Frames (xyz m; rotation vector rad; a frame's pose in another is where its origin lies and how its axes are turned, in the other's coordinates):
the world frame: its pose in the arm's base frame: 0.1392 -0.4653 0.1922 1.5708 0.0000 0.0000
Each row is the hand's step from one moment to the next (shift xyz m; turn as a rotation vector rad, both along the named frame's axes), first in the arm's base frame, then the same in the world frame.
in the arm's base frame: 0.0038 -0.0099 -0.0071 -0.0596 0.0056 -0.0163
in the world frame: 0.0038 -0.0071 0.0099 -0.0596 -0.0163 -0.0056
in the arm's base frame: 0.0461 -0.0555 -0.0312 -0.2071 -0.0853 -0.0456
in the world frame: 0.0461 -0.0312 0.0555 -0.2071 -0.0456 0.0853
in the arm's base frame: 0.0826 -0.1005 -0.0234 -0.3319 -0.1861 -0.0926
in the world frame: 0.0826 -0.0234 0.1005 -0.3319 -0.0926 0.1861
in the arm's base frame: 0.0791 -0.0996 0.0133 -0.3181 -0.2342 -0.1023
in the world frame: 0.0791 0.0133 0.0996 -0.3181 -0.1023 0.2342
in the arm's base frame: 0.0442 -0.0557 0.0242 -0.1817 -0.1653 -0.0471
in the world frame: 0.0442 0.0242 0.0557 -0.1817 -0.0471 0.1653
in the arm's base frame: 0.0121 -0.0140 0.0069 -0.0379 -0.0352 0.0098
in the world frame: 0.0121 0.0069 0.0140 -0.0379 0.0098 0.0352
